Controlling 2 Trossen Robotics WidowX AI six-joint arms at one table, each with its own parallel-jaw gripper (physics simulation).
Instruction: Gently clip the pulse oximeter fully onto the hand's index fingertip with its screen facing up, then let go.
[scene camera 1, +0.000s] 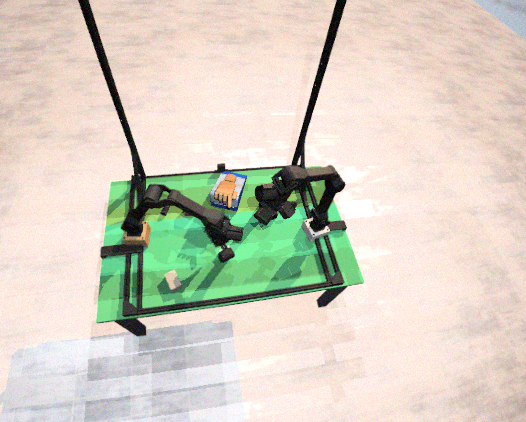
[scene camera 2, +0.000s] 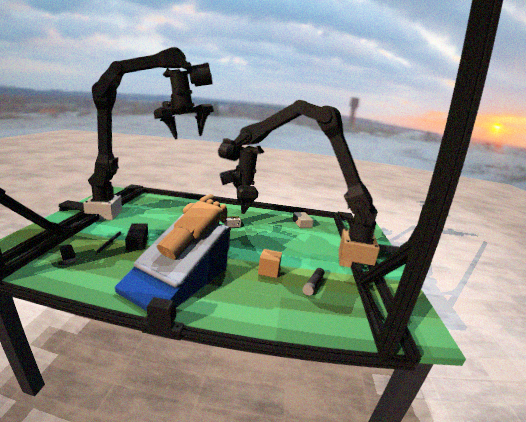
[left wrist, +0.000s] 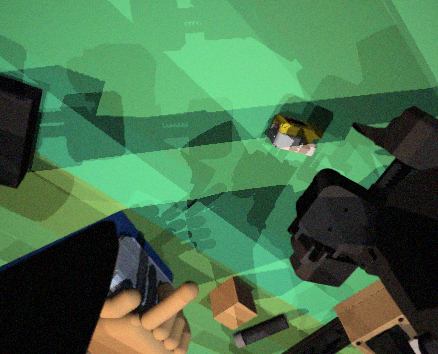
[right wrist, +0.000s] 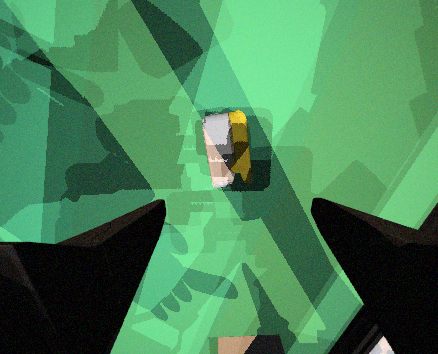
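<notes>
The pulse oximeter, grey-white on one side and yellow on the other, lies on the green table, apparently on its side. In scene camera 1 it does not show. The tan hand rests on a sloped stand, its index finger stretched out with a bare tip. My right gripper is open and empty, pointing down above the table near the oximeter, which shows beyond and between its fingertips in the right wrist view. My left gripper is open and empty, high above the table.
The blue and grey stand is near the table edge. An orange cube, a dark cylinder, a beige block, a black box and a thin black rod lie around.
</notes>
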